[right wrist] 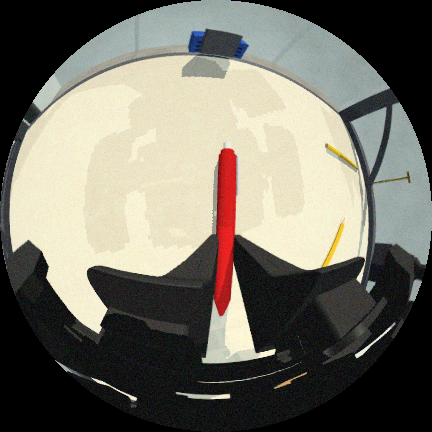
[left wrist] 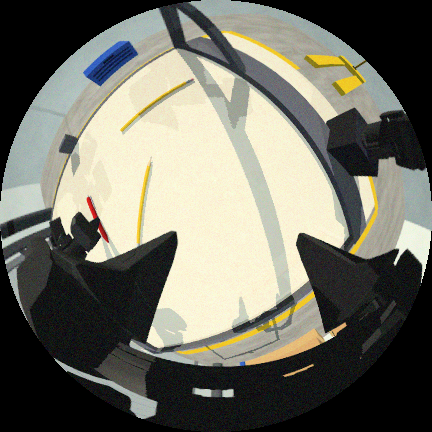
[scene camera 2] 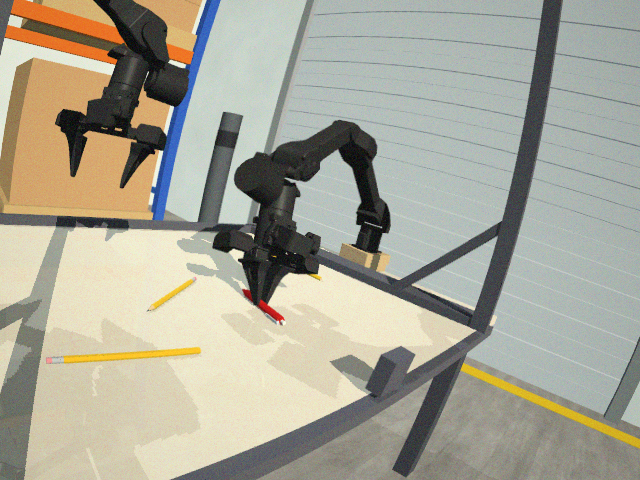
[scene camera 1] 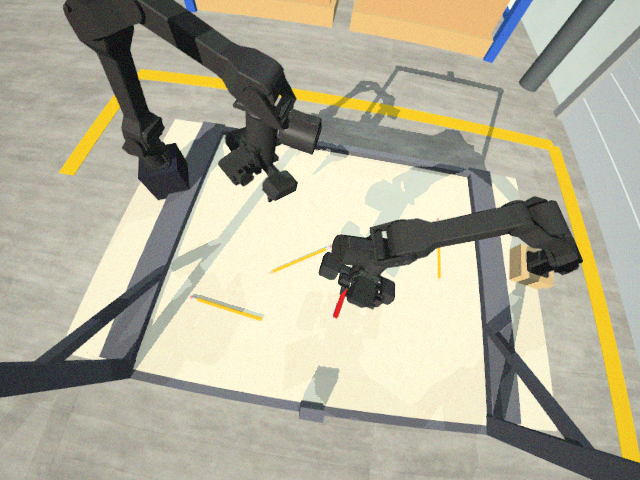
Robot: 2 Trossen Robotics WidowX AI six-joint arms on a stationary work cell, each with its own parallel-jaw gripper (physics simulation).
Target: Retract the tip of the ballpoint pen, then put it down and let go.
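Seen in the pictures: left gripper, fingertip midpoint: (left wrist: 240,238) (scene camera 2: 96,182) (scene camera 1: 259,187); right gripper, fingertip midpoint: (right wrist: 224,239) (left wrist: 97,219) (scene camera 2: 259,306) (scene camera 1: 342,294); left arm's base at its link origin: (left wrist: 368,140) (scene camera 1: 157,159); right arm's base at its link origin: (scene camera 2: 366,249) (scene camera 1: 537,264).
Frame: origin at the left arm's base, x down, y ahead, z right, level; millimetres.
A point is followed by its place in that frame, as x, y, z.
Note:
A red ballpoint pen (scene camera 1: 340,304) {94, 379, 473} (scene camera 2: 269,311) {97, 370, 474} (left wrist: 92,206) {100, 371, 472} (right wrist: 227,190) {94, 377, 475} is at or just above the table top. In the right wrist view its white button end points up the picture and its red cone end points down between the fingers; I can make out no metal point past the cone. My right gripper (scene camera 2: 260,303) {103, 395, 448} (right wrist: 224,239) {103, 395, 448} is shut on the pen near its middle, a finger on each side. In scene camera 1 its fingertips are hidden under the arm. My left gripper (scene camera 2: 98,181) {-42, 249, 183} (left wrist: 240,238) {-42, 249, 183} is open and empty, high above the table, away from the pen.
Yellow pencils lie on the table: one (scene camera 1: 227,308) {100, 108, 410} (scene camera 2: 124,355) {100, 97, 407} at the lower left, one (scene camera 1: 299,259) {99, 310, 331} (scene camera 2: 172,294) {101, 300, 336} left of the right gripper, one (scene camera 1: 439,263) {99, 685, 440} beneath the right forearm. A dark block (scene camera 1: 312,411) {49, 251, 671} (scene camera 2: 390,370) {62, 222, 673} stands on the dark frame edge.

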